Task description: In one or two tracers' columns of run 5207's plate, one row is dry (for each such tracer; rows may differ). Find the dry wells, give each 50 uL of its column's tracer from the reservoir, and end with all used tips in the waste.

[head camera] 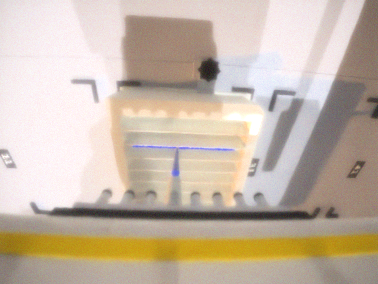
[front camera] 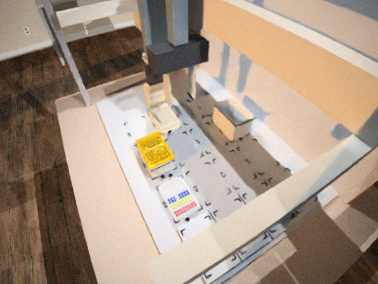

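The pale reservoir (front camera: pixel 172 125) (head camera: pixel 119 155) lies under the head. In the head view one pipette tip (head camera: pixel 175 186), on the fourth channel from the left, points down to the thin blue tracer strip (head camera: pixel 210 149) and meets it; a blue spot shows inside the tip. The other channels look bare. The plate (front camera: pixel 167 187) has blue, yellow and red wells; the blue block shows a gap; single wells are blurred. The yellow tip rack (front camera: pixel 155 149) stands between plate and reservoir. The waste box (front camera: pixel 224 123) is right of the reservoir. The parked gripper (front camera: pixel 180 99) has its fingers apart, with nothing between them.
The dark head block (front camera: pixel 179 56) hangs over the back of the deck. A pale frame beam (front camera: pixel 280 195) crosses the front right. A black round knob (head camera: pixel 209 69) stands behind the reservoir. A dark bar (head camera: pixel 175 213) and a yellow stripe (head camera: pixel 90 246) cross the head view's lower part.
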